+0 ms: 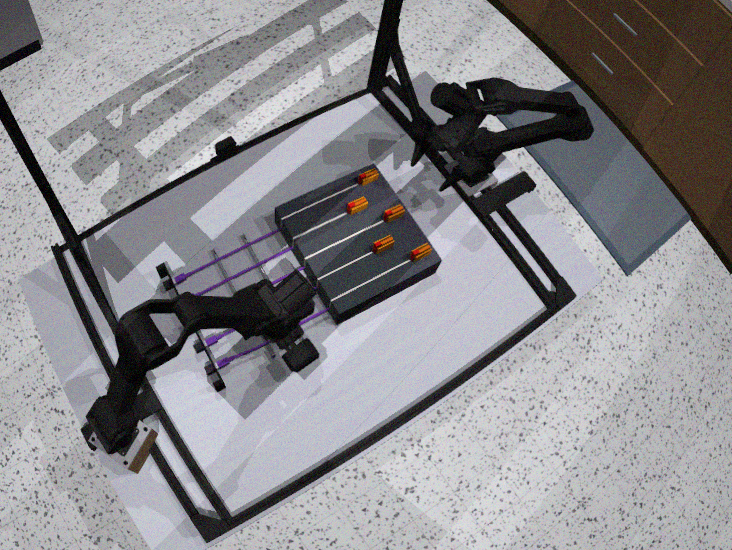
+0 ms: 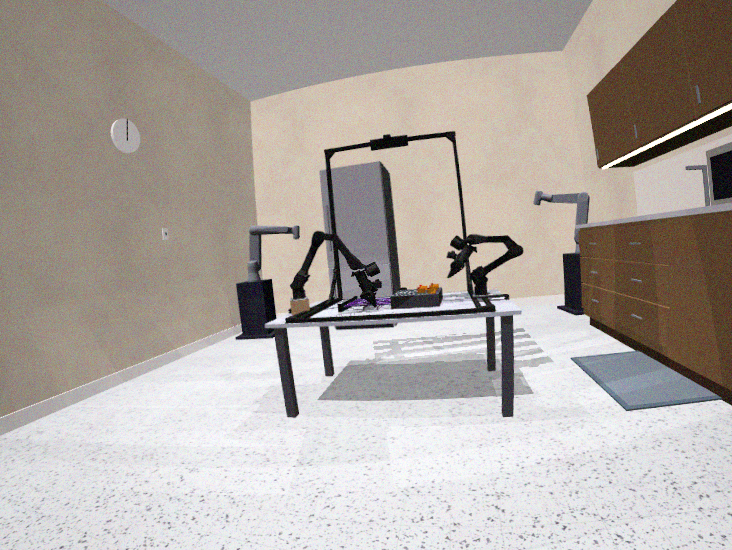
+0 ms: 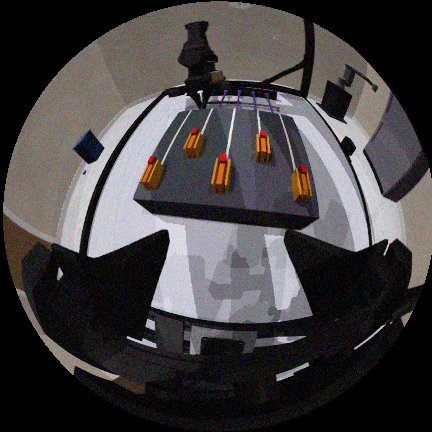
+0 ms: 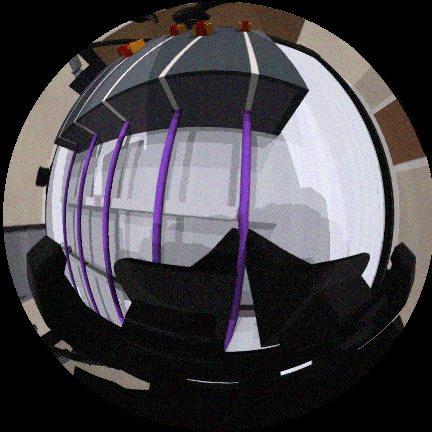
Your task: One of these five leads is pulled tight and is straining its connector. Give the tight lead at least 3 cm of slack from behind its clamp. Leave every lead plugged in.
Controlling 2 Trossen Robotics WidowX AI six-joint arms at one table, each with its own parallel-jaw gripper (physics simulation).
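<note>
A dark grey block point(image 1: 320, 213) point(image 2: 415, 299) point(image 3: 250, 189) point(image 4: 225, 92) lies mid-table. Five white leads run across its top to orange connectors point(image 1: 421, 251) point(image 3: 301, 186). Behind the block the leads turn purple point(image 1: 227, 253) point(image 4: 160, 181) and run to a row of black clamps point(image 1: 164, 273). My right gripper point(image 1: 290, 327) point(image 2: 369, 297) point(image 4: 239, 234) is shut on the front purple lead point(image 1: 314, 315) point(image 4: 243, 181), between block and clamps. That lead looks straight. My left gripper point(image 1: 432, 170) point(image 2: 453, 267) point(image 3: 228, 235) is open and empty, raised beyond the block's connector side.
A black frame point(image 1: 440, 395) rims the table, and a tall black gantry point(image 1: 380, 49) point(image 2: 391, 142) stands at its far edge. Thin grey rods point(image 1: 224, 275) lie under the purple leads. A grey floor mat point(image 1: 598, 180) and wooden cabinets lie beyond the table.
</note>
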